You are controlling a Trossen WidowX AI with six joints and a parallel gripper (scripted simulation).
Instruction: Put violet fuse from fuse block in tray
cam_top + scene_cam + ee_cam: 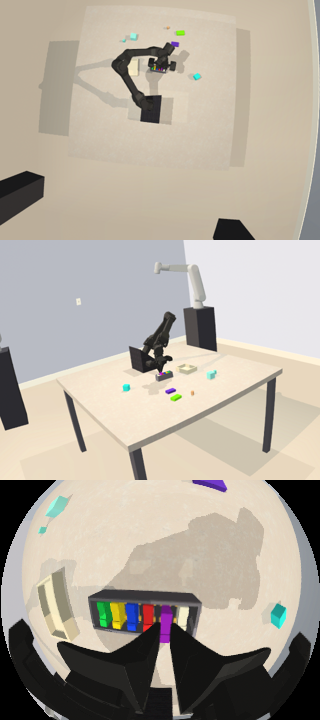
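Right now the tray is 230 mm to the left of my gripper tip, 50 mm below it and 20 mm behind it. Round my gripper tip: purple block 230 mm ahead, 60 mm to the right, 50 mm below; cyan cube 270 mm to the right, 40 mm below; violet fuse 10 mm below.
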